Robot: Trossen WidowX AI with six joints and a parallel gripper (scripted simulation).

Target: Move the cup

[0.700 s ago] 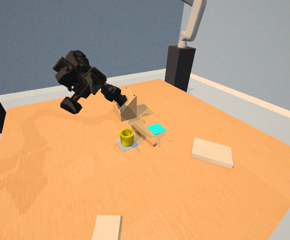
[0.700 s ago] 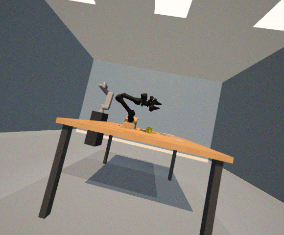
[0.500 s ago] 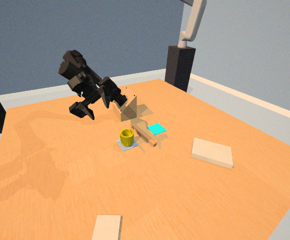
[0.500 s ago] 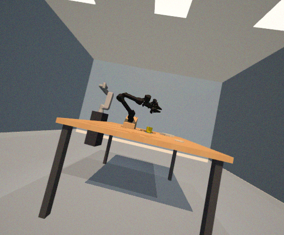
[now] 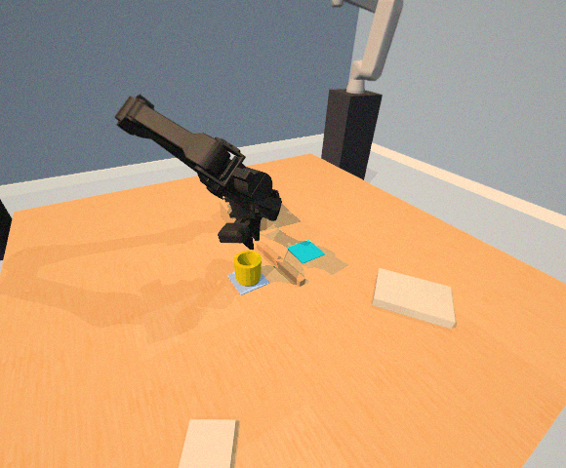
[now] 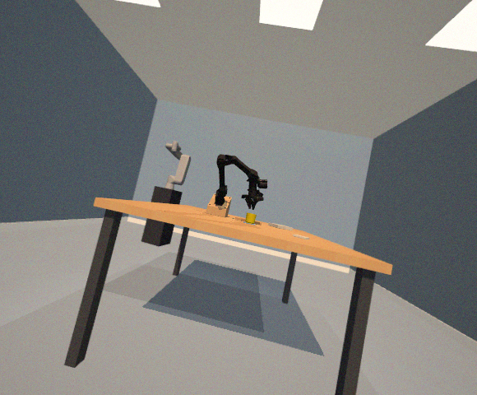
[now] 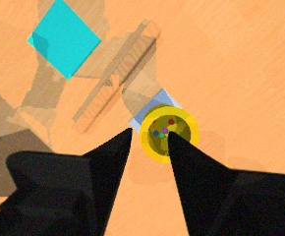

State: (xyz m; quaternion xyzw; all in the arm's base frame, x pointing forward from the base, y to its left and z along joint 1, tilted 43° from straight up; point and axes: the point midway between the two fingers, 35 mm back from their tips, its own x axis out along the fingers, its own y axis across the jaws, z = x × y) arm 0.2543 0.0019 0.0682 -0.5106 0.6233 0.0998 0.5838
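Now: the yellow cup 10 mm ahead of my gripper tip, 20 mm to the right of it and 70 mm below it. The rest, counted from my gripper tip: cyan pad 40 mm behind, 180 mm to the left, 110 mm below; then wooden bar 10 mm behind, 80 mm to the left, 100 mm below; then pale blue pad 10 mm ahead, 20 mm to the right, 110 mm below.
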